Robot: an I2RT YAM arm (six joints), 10 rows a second.
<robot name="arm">
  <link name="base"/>
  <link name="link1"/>
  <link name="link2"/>
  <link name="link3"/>
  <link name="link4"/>
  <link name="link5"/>
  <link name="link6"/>
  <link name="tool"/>
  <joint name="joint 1" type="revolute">
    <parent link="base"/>
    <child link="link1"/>
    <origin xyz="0 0 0.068" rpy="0 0 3.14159"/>
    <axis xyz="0 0 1"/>
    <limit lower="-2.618" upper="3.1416"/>
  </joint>
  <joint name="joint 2" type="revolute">
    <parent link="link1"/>
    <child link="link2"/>
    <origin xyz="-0.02 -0.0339 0.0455" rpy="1.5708 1.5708 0"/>
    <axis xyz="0 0 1"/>
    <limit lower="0" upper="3.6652"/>
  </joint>
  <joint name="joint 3" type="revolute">
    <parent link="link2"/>
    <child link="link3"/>
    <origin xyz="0 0.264 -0.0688" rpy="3.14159 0 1.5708"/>
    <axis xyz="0 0 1"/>
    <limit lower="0" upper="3.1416"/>
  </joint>
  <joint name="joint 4" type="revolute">
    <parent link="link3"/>
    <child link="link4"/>
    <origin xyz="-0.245 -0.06 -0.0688"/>
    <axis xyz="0 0 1"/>
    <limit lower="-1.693" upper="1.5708"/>
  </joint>
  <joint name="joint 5" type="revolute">
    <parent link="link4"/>
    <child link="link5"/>
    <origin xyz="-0.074 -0.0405 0.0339" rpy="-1.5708 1.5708 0"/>
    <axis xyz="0 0 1"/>
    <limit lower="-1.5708" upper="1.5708"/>
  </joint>
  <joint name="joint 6" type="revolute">
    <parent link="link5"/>
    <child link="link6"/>
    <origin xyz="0 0.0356 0.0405" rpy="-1.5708 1.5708 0"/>
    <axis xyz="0 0 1"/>
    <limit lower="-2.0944" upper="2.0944"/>
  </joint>
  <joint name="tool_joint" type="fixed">
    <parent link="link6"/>
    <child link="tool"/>
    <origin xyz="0 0 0" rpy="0 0 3.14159"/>
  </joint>
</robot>
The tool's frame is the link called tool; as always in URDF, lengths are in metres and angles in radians.
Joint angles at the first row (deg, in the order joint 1, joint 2, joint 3, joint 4, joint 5, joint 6):
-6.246, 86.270, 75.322, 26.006, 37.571, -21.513
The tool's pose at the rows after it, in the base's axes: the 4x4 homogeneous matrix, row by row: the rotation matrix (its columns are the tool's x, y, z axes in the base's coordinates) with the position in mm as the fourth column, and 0 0 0 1 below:
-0.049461 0.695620 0.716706 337.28; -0.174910 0.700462 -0.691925 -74.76; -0.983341 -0.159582 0.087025 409.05; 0 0 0 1
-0.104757 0.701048 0.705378 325.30; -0.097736 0.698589 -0.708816 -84.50; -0.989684 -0.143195 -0.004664 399.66; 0 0 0 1
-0.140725 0.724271 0.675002 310.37; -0.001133 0.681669 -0.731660 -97.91; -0.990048 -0.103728 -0.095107 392.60; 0 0 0 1
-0.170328 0.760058 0.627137 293.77; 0.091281 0.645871 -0.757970 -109.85; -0.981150 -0.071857 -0.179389 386.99; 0 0 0 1
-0.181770 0.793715 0.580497 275.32; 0.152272 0.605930 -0.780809 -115.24; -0.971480 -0.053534 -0.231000 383.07; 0 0 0 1
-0.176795 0.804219 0.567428 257.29; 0.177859 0.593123 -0.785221 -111.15; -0.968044 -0.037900 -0.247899 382.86; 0 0 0 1
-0.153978 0.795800 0.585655 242.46; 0.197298 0.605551 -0.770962 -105.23; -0.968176 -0.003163 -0.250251 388.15; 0 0 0 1
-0.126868 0.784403 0.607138 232.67; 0.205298 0.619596 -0.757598 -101.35; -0.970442 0.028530 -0.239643 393.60; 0 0 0 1
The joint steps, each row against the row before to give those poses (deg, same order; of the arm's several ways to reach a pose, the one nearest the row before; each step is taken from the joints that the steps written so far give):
-2.888, -2.593, -0.351, -11.223, -2.865, 8.826
-2.034, -2.161, -1.384, -7.177, -0.736, 4.634
-2.920, -2.120, -0.803, -7.509, -0.922, 5.636
-2.888, -2.050, -0.515, -7.344, -0.240, 4.979
-1.975, -2.784, -1.471, -5.045, 0.556, 3.278
-0.385, -3.680, -2.066, -2.868, 0.212, 1.697
-0.004, -3.256, -0.795, -2.361, -1.335, 1.659
-0.073, -2.211, -0.355, -0.854, -1.396, 0.965

